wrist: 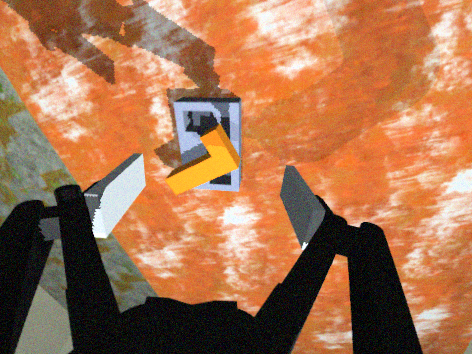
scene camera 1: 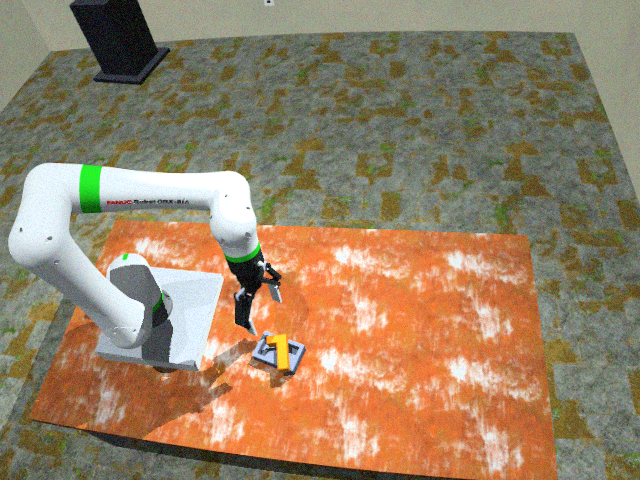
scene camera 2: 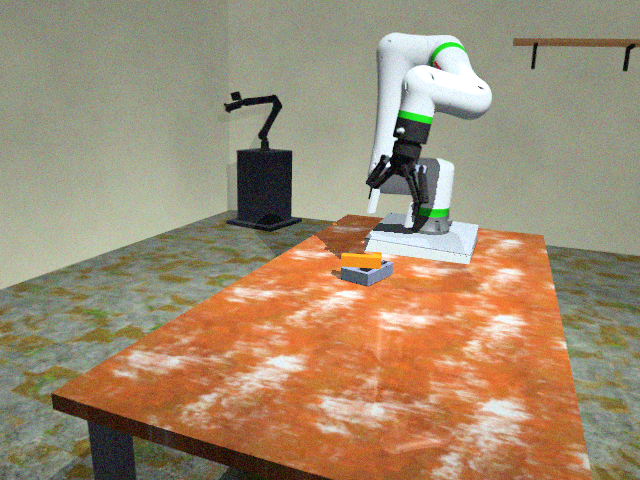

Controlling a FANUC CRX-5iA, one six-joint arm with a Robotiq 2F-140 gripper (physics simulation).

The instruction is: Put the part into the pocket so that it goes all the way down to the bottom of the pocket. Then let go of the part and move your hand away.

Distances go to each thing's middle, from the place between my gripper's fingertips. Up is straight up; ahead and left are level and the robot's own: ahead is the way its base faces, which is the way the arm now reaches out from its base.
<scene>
I see the orange L-shaped part (wrist: 222, 157) 12 cm below my hand, 6 cm to the right of it and 4 cm ahead of it.
</scene>
